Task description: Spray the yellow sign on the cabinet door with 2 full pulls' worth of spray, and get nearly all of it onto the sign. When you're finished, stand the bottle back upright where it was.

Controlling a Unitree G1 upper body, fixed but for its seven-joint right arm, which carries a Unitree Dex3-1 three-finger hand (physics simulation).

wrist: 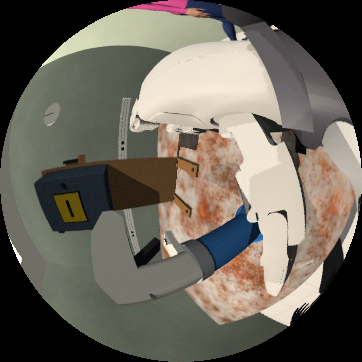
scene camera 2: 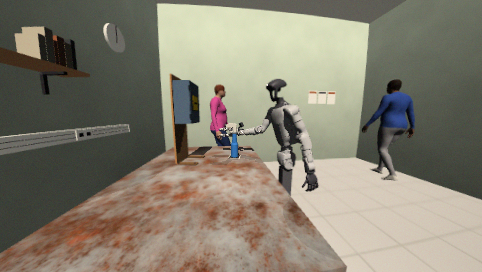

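Observation:
The spray bottle, with a blue body (scene camera 2: pixel 234 149) (wrist: pixel 227 244) and a light grey head, stands upright on a white-edged mark on the table. Its head shows large in the wrist view, at lower left. My gripper (scene camera 2: pixel 232 129) (wrist: pixel 209 207) is open at the height of the bottle's head and neck, with the thumb spread downward in the wrist view and the other fingers partly hidden behind the palm. The yellow sign (scene camera 2: pixel 195 103) (wrist: pixel 70 207) with a black bar is on the door of the dark blue cabinet (scene camera 2: pixel 183 102) (wrist: pixel 95 187), to the left of the bottle.
A brown upright board (scene camera 2: pixel 180 142) (wrist: pixel 145 182) carries the cabinet and has wooden feet on the mottled table (scene camera 2: pixel 165 215) (wrist: pixel 220 295). A dark flat plate (scene camera 2: pixel 201 150) (wrist: pixel 189 141) lies behind. A person in pink (scene camera 2: pixel 218 111) stands beyond the table; another in blue (scene camera 2: pixel 396 111) is at right.

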